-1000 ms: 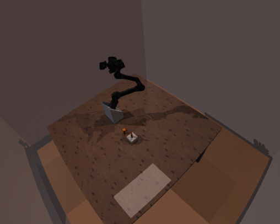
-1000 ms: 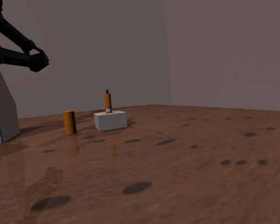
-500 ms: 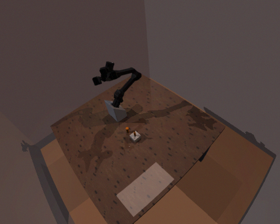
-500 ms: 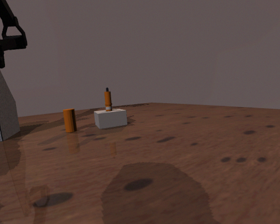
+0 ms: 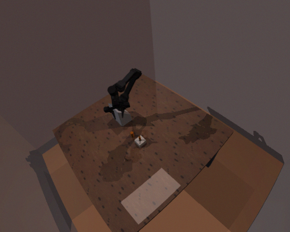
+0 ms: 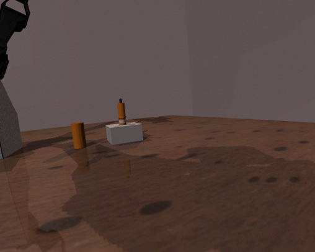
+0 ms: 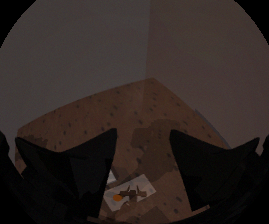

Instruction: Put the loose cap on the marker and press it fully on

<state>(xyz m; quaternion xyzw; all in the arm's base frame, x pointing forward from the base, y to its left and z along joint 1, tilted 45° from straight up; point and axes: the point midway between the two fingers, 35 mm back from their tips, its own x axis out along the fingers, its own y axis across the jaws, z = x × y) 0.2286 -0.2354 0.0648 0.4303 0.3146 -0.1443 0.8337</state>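
The orange cap is 40 mm behind my gripper tip, 90 mm to the left of it and 320 mm below it. The rest, counted from my gripper tip: white holder block (60 mm ahead, 100 mm to the left, 330 mm below).
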